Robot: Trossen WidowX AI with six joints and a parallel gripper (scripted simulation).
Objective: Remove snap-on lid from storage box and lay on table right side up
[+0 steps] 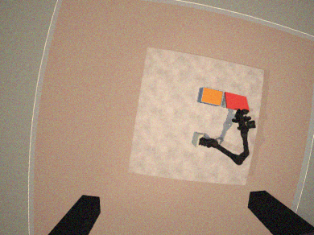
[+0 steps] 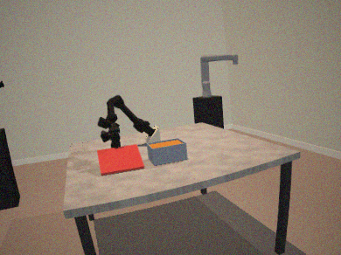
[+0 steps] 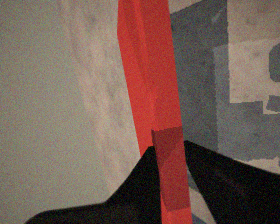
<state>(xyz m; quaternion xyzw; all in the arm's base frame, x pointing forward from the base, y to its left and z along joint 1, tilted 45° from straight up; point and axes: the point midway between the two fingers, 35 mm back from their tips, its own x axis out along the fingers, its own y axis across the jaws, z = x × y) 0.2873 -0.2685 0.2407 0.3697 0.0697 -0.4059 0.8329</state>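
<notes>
The lid is 70 mm ahead of my gripper tip, 10 mm to the right of it and 40 mm below it. From my gripper tip the other things lie so: storage box 110 mm ahead, 270 mm to the left, 40 mm below.
</notes>
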